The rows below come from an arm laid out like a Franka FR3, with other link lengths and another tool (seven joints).
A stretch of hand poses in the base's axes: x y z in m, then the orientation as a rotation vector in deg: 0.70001, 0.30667, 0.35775, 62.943, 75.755, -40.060; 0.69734, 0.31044, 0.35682, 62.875, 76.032, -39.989; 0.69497, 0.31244, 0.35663, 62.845, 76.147, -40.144; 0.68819, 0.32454, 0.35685, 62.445, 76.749, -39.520; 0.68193, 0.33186, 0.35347, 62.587, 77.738, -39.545; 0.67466, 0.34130, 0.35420, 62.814, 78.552, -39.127; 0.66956, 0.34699, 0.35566, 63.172, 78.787, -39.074; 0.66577, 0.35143, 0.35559, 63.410, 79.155, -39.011; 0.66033, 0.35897, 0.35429, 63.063, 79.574, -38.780; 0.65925, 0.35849, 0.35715, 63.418, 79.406, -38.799; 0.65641, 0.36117, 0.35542, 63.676, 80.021, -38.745; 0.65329, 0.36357, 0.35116, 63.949, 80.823, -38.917
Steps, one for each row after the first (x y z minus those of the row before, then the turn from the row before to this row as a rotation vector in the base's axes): -0.00267, 0.00377, -0.00093, 0.109, 0.177, 0.160; -0.00237, 0.00200, -0.00019, -0.027, 0.173, -0.041; -0.00678, 0.01210, 0.00022, 0.248, 0.147, 0.771; -0.00626, 0.00732, -0.00338, 0.543, 0.765, 0.171; -0.00727, 0.00944, 0.00073, 0.696, 0.391, 0.324; -0.00510, 0.00569, 0.00146, 0.370, 0.137, -0.124; -0.00379, 0.00444, -0.00007, 0.355, 0.239, -0.009; -0.00544, 0.00754, -0.00130, 0.055, 0.210, 0.458; -0.00108, -0.00048, 0.00286, 0.152, -0.131, -0.274; -0.00284, 0.00268, -0.00173, 0.478, 0.433, 0.041; -0.00312, 0.00240, -0.00426, 0.483, 0.697, -0.044
